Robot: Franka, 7 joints.
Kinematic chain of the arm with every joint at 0, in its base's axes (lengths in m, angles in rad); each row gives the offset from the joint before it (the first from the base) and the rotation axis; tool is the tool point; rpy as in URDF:
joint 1: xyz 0 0 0.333 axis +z
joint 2: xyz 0 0 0 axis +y
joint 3: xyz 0 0 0.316 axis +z
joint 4: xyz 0.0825 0 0 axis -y
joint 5: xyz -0.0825 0 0.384 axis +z
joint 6: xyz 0 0 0 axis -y
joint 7: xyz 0.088 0 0 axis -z
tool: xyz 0 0 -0.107 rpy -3.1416 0 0
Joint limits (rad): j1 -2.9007..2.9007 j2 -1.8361..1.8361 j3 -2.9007..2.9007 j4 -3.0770..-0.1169 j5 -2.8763..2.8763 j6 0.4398..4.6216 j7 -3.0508..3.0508
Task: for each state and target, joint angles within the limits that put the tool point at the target. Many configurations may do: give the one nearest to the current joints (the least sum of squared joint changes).
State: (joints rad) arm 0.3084 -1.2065 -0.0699 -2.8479 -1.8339 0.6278 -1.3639
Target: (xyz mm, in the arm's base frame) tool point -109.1 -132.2 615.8
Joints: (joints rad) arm 0.0499 -1.7840 -0.0152 -2.7724 -1.7965 0.4398 -1.3639
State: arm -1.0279 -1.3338 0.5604 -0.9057 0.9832 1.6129 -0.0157
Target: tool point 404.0 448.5 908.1
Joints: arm -1.8024 -1.0522 0.7732 -0.7110 1.0818 2.1018 -0.0157
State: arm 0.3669 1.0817 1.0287 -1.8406 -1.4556 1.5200 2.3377
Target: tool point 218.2 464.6 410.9
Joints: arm 0.2481 0.3504 1.2328 -2.0088 -1.2887 1.0252 2.3377
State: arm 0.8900 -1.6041 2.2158 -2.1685 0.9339 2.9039 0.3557
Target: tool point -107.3 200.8 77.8
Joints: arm 0.9876 -1.3302 2.5068 -2.9183 0.9676 2.7150 0.3557
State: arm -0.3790 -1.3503 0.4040 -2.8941 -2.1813 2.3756 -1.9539
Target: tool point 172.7 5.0 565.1
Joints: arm -0.3252 -1.7347 0.3311 -3.0649 -2.1720 2.3729 -1.9539
